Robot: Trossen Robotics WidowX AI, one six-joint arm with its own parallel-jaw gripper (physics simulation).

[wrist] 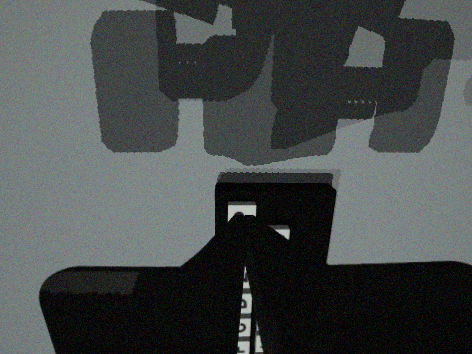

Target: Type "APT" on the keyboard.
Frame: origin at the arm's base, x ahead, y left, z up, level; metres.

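Where they show: gripper, fingertip midpoint: [243, 225].
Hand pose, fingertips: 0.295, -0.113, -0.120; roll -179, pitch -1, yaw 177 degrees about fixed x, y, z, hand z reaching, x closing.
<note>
After its pixels a point has its place, as x, y, z.
The black keyboard [310, 212] @[0.256, -0.103, -0.150] shows one short end above the fingertips in the wrist view; the rest of it is largely hidden behind the gripper. A white key [242, 207] @[0.294, -0.111, -0.145] sits just above the tips, its letter mostly covered. Another white key [283, 232] @[0.272, -0.095, -0.145] peeks out to the right of the tips, with no letter readable. Slivers of more white keys show through the narrow slit between the fingers, with partial letters. I cannot make out A, P or T for certain. My gripper [243, 225] @[0.295, -0.113, -0.120] is shut and empty, its tips overlapping the keyboard's end in the view; contact cannot be told.
The grey table top [125, 210] @[0.362, -0.105, -0.162] surrounds the keyboard's end. Large dark shadows of the arm and gripper lie across it beyond that end. The wide black finger bodies cover the bottom of the view on both sides.
</note>
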